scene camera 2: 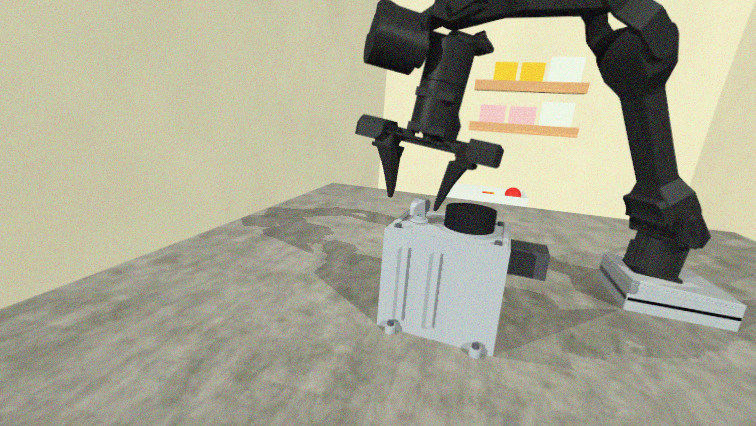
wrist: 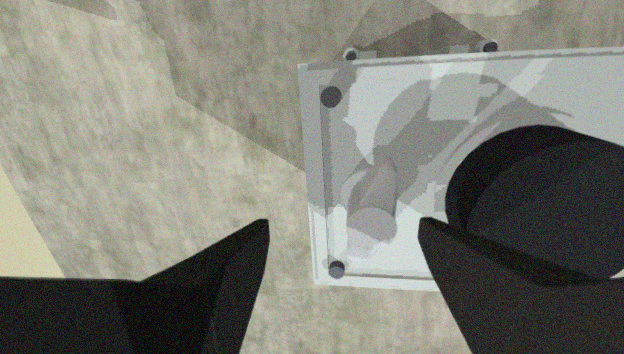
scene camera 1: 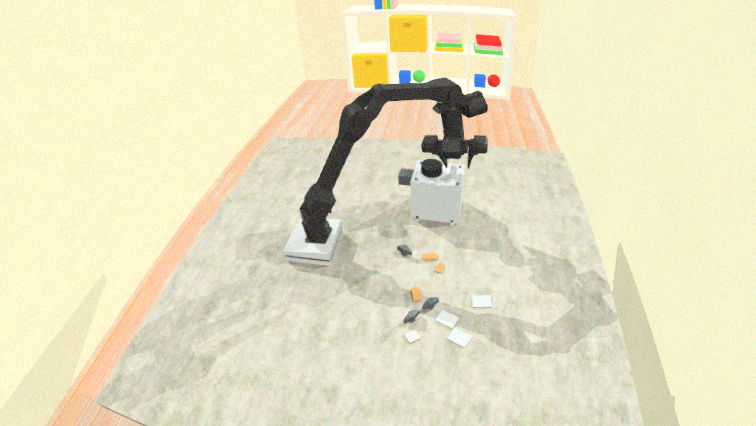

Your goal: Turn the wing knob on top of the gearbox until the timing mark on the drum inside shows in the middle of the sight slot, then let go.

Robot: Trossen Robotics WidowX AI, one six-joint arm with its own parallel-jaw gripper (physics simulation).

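Frame: origin at the arm's base, x right, y ahead, z up, level; millimetres.
Seen in the pictures: gripper, fingertip midpoint: (scene camera 2: pixel 412 203) (wrist: pixel 343 228) (scene camera 1: pixel 457 167); arm's base, link origin: (scene camera 2: pixel 650 271) (scene camera 1: pixel 318 235).
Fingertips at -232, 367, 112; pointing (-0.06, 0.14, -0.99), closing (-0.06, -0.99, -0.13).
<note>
Offsets run from my fingertips to a thing's top centre, as dx, dy, dz. "pt": to the spot under its first point. Level surfaces: height alone.
The pale wing knob @[+5, -11, +11] (scene camera 1: pixel 453 171) (scene camera 2: pixel 419 210) (wrist: pixel 372 212) stands on top of the light grey gearbox @[+3, -78, +11] (scene camera 1: pixel 436 201) (scene camera 2: pixel 465 291) (wrist: pixel 590 90), beside a round black cap @[pt +25, -76, +4] (scene camera 1: pixel 431 168) (scene camera 2: pixel 470 218) (wrist: pixel 545 200). In the wrist view its wing runs nearly up and down the picture. My gripper (scene camera 1: pixel 457 167) (scene camera 2: pixel 413 203) (wrist: pixel 343 228) is open and empty, pointing down. Its fingertips are at about the height of the knob's top, one to each side, and the knob lies closer to the right finger in the wrist view. I cannot make out the sight slot or timing mark.
A dark block @[pt +21, -154, -35] (scene camera 1: pixel 405 176) (scene camera 2: pixel 529 259) sticks out from the gearbox's side. Orange pieces @[+219, -52, -154] (scene camera 1: pixel 429 256), dark pieces @[+217, -124, -132] (scene camera 1: pixel 404 249) and white tiles @[+355, +103, -158] (scene camera 1: pixel 481 301) lie on the mottled grey surface @[dz -160] (scene camera 1: pixel 264 338). The arm's pale base (scene camera 1: pixel 309 252) (scene camera 2: pixel 682 312) stands off to one side.
</note>
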